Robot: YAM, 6 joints.
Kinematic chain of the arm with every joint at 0, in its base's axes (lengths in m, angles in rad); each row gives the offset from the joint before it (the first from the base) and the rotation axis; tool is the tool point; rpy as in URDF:
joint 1: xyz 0 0 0.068 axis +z
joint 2: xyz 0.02 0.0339 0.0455 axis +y
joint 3: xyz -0.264 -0.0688 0 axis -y
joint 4: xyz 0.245 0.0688 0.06 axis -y
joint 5: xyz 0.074 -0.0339 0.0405 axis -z
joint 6: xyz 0.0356 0 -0.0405 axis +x
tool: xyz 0 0 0 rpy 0 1.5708 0
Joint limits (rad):
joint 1: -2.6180..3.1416
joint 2: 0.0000..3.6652
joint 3: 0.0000..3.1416
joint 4: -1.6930..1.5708
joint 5: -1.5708..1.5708
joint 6: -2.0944..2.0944
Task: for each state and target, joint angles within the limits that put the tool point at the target. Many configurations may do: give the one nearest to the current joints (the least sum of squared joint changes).
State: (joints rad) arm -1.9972 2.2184 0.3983 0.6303 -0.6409 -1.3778
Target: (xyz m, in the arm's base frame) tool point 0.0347 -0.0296 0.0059
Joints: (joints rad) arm -1.4456 2.3121 0.0000 0.2501 -1.0416 -1.3778
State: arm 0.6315 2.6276 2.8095 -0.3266 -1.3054 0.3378
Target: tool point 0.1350 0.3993 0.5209
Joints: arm 1.1607 2.2195 2.8475 -0.5694 -1.4686 0.3378
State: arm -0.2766 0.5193 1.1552 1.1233 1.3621 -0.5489
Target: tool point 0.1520 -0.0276 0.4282
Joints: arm 0.0473 0.8942 0.8219 1.0280 1.3530 -0.5489
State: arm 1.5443 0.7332 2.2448 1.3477 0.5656 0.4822
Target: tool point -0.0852 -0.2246 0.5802
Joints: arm 1.1294 0.7460 1.9507 1.5708 0.5601 0.4822
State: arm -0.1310 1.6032 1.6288 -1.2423 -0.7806 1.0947
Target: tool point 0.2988 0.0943 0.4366
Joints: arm 0.2231 1.5963 1.8948 -1.0926 -0.8131 1.0947
